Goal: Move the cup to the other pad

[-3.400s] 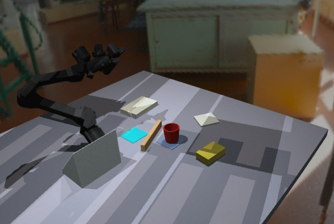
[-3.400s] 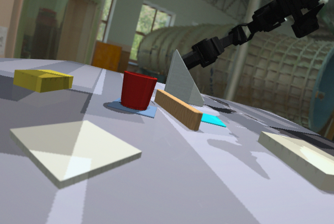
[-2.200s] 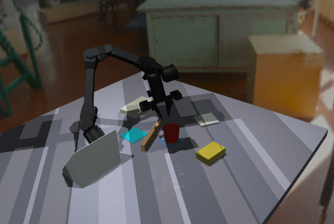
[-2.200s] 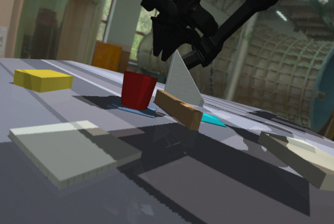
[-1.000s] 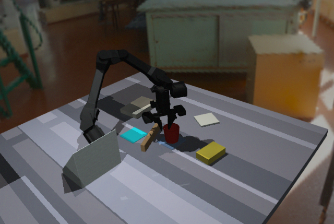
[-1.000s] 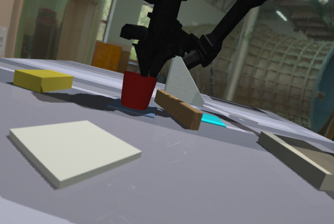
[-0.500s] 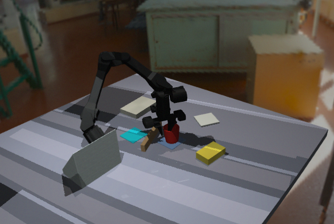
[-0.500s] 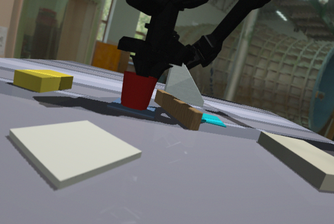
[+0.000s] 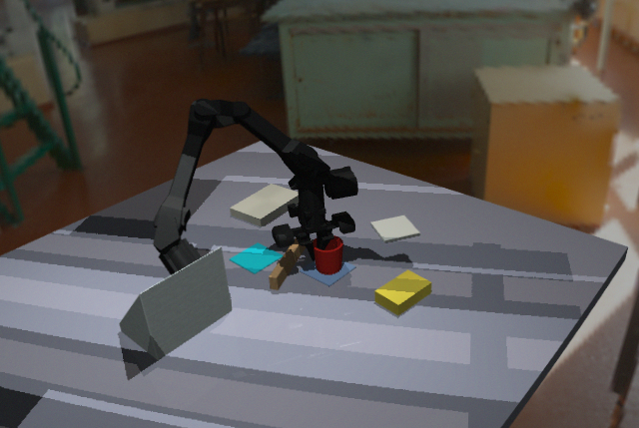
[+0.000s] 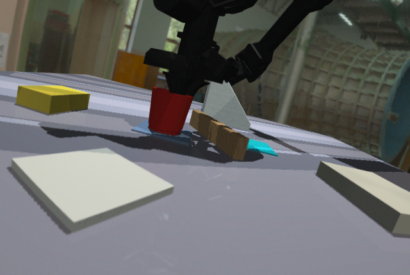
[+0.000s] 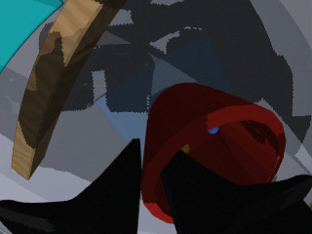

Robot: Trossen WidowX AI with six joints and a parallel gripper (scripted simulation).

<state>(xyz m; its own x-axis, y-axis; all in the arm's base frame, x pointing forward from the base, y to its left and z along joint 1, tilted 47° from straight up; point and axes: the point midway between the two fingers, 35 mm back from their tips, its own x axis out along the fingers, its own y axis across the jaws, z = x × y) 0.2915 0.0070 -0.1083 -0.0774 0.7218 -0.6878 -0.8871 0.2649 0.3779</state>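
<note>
My gripper tip is now 20 mm short of the dull blue pad, 10 mm to the left of it and 40 mm above it. From my gripper tip the other things lie so: bright cyan pad: 60 mm behind, 160 mm to the left, 40 mm below; then wooden bar: 20 mm behind, 70 mm to the left, 30 mm below; then red cup: 30 mm ahead, 20 mm to the right.
</note>
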